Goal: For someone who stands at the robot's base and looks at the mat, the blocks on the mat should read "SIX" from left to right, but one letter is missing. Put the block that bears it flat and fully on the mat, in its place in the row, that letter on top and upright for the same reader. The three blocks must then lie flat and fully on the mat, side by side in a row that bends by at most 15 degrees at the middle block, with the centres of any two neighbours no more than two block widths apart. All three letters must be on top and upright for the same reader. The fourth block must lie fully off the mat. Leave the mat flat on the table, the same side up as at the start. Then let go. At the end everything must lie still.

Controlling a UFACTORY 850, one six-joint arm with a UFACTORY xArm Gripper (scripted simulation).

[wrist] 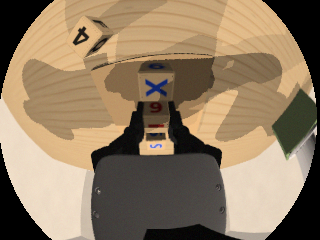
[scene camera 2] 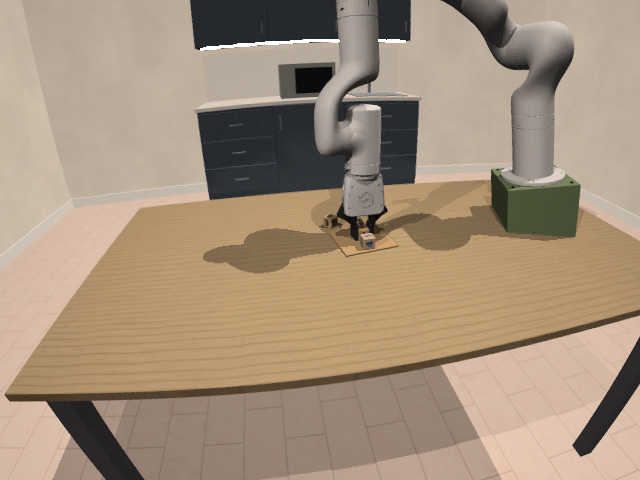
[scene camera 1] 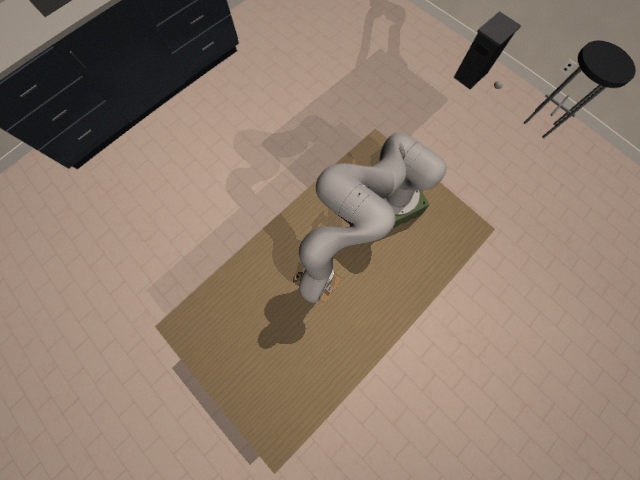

Labels:
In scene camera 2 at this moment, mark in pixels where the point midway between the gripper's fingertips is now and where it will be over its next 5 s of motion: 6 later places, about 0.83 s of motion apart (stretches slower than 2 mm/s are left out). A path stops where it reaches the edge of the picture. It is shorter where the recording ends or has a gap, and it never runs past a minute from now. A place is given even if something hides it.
My gripper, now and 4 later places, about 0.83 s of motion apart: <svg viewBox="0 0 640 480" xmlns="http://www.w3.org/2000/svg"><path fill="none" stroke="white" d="M362 237L362 234L362 217L362 202L362 191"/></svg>

